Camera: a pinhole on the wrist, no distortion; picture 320 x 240 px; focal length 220.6 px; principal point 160.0 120.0 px. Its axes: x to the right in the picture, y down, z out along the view. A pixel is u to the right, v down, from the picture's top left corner.
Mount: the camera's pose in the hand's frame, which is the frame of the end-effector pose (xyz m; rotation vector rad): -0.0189 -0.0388 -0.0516 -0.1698 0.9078 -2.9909
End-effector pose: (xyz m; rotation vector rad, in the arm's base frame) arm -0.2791 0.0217 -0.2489 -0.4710 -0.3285 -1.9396
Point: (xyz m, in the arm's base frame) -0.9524 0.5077 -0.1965
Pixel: outside the picture
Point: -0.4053 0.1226 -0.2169
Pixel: 186 181
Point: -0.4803 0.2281 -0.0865
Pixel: 183 153
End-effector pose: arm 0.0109 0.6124 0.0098 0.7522 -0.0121 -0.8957
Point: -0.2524 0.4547 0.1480
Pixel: 237 69
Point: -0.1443 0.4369 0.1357
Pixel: 180 32
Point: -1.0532 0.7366 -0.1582
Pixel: outside the picture
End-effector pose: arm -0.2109 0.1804 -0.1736 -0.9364 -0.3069 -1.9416
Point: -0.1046 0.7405 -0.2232
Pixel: outside the picture
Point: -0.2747 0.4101 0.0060
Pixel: 170 112
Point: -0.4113 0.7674 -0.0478
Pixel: 269 198
